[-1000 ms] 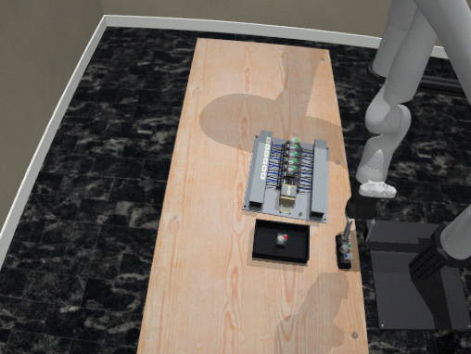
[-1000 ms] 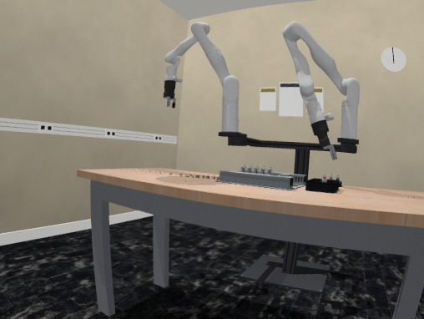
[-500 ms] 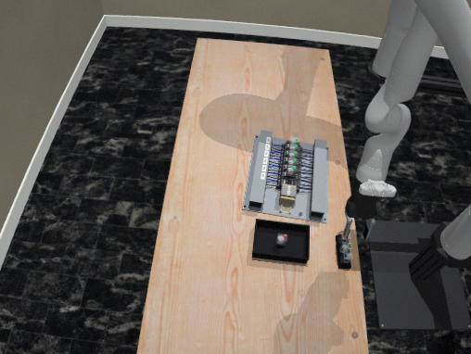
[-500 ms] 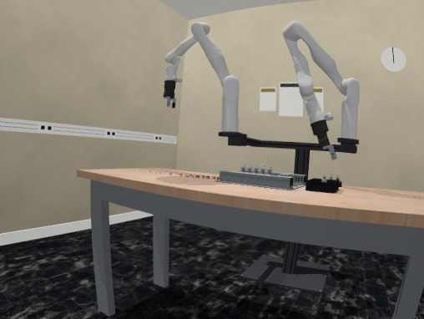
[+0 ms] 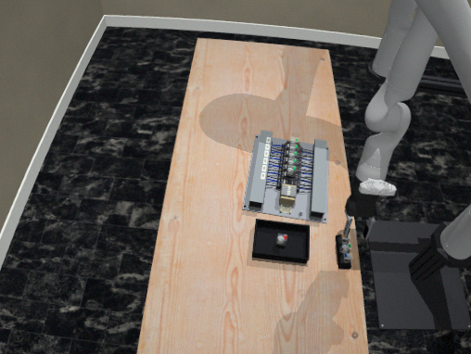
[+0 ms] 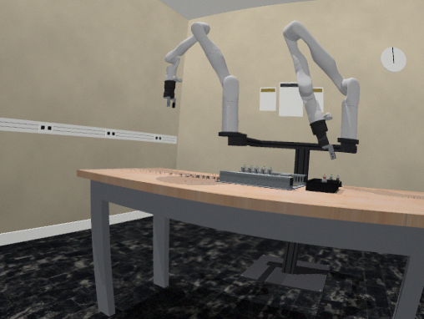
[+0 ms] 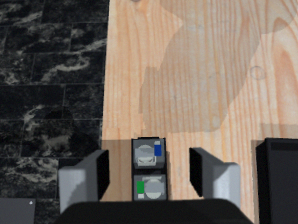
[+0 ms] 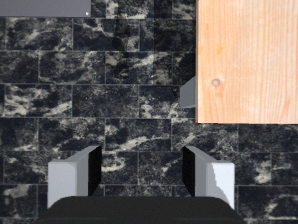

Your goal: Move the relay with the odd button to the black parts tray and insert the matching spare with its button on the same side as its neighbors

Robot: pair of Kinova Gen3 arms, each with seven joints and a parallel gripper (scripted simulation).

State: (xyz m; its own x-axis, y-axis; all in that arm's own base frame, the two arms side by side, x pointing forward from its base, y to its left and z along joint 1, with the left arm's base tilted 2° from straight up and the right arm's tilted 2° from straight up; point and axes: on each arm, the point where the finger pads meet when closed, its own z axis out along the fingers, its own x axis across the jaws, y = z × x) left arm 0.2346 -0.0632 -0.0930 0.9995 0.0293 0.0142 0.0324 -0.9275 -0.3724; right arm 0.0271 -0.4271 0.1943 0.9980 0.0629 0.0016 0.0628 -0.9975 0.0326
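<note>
My left gripper is now 130 mm above the spare rack. Round my left hand: relay panel 130 mm ahead, 290 mm to the right, 110 mm below; then black parts tray 190 mm ahead, 40 mm to the right, 120 mm below.
</note>
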